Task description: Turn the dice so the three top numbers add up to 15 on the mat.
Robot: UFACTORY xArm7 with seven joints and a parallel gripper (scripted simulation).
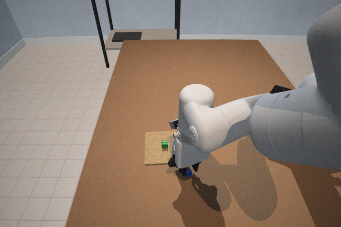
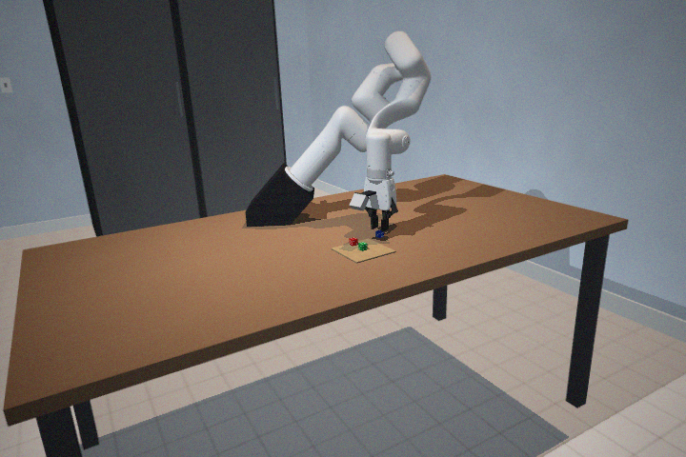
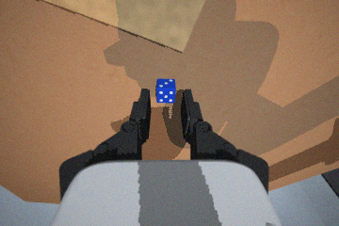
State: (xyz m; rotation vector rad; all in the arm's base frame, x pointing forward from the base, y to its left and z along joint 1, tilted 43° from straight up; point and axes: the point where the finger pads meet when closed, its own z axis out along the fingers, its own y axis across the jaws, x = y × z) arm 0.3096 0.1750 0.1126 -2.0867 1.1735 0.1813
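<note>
The blue die lies 40 mm below my hand. From my hand the other things lie so: tan mat (100 mm ahead, 90 mm to the right, 40 mm below); then green die (100 mm ahead, 90 mm to the right, 30 mm below); then red die (100 mm to the right, 50 mm ahead, 30 mm below).
</note>
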